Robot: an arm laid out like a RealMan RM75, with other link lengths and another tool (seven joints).
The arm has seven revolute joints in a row. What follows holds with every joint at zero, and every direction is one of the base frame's.
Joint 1 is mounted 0.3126 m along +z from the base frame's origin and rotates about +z.
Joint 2 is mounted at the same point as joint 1 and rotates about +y.
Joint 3 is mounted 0.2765 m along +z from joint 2 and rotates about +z.
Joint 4 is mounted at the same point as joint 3 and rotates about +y.
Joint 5 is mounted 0.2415 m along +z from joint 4 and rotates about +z.
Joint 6 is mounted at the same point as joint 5 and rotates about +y.
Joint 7 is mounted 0.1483 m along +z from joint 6 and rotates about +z.
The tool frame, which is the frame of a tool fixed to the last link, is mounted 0.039 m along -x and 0.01 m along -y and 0.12 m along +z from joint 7; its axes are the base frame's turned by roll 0, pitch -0.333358 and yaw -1.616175 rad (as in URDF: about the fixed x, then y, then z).
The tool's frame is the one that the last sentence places.
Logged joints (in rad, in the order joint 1, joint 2, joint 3, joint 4, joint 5, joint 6, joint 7), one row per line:
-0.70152 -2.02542 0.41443 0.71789 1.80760 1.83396 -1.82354
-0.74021 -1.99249 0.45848 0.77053 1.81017 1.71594 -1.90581
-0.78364 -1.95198 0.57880 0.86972 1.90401 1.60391 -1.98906
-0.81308 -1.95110 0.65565 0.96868 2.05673 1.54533 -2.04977
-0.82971 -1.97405 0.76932 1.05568 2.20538 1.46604 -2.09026
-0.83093 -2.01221 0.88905 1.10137 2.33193 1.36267 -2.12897
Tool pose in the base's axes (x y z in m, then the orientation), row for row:
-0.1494 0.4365 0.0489 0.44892 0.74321 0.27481 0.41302
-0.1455 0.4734 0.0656 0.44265 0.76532 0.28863 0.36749
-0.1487 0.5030 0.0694 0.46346 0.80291 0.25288 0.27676
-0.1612 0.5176 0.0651 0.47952 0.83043 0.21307 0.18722
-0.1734 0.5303 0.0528 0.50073 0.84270 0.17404 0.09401
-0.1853 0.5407 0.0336 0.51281 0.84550 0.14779 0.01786
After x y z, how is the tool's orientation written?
As a quaternion, x y z w.
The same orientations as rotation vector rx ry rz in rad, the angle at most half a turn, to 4 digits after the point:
1.1288 1.8688 0.6910
1.1370 1.9659 0.7414
1.2447 2.1563 0.6791
1.3497 2.3374 0.5997
1.4854 2.4998 0.5163
1.5930 2.6264 0.4591

